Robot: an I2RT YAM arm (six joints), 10 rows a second.
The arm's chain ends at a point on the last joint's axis. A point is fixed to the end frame.
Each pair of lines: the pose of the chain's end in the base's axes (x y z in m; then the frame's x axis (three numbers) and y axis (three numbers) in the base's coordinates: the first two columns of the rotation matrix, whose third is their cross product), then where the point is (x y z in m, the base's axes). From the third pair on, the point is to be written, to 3 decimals.
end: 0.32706 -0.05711 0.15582 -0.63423 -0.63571 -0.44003 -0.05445 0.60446 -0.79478
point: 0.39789 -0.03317 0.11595
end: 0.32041 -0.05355 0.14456 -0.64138 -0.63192 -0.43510 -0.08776 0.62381 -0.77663
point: 0.38960 -0.02775 0.10300
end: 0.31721 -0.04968 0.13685 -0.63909 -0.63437 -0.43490 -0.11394 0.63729 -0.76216
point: 0.385 -0.022 0.094
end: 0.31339 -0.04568 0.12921 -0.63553 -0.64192 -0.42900 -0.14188 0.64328 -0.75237
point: 0.380 -0.016 0.086
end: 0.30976 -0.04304 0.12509 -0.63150 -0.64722 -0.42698 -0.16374 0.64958 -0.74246
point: 0.375 -0.012 0.081
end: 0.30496 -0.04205 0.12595 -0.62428 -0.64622 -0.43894 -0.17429 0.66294 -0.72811
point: 0.370 -0.009 0.082
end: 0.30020 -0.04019 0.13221 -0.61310 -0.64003 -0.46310 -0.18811 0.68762 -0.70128
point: 0.364 -0.004 0.090
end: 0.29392 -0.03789 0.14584 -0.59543 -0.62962 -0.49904 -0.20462 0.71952 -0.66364
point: 0.357 0.002 0.106
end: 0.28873 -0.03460 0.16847 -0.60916 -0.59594 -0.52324 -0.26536 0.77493 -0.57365
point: 0.348 0.011 0.129
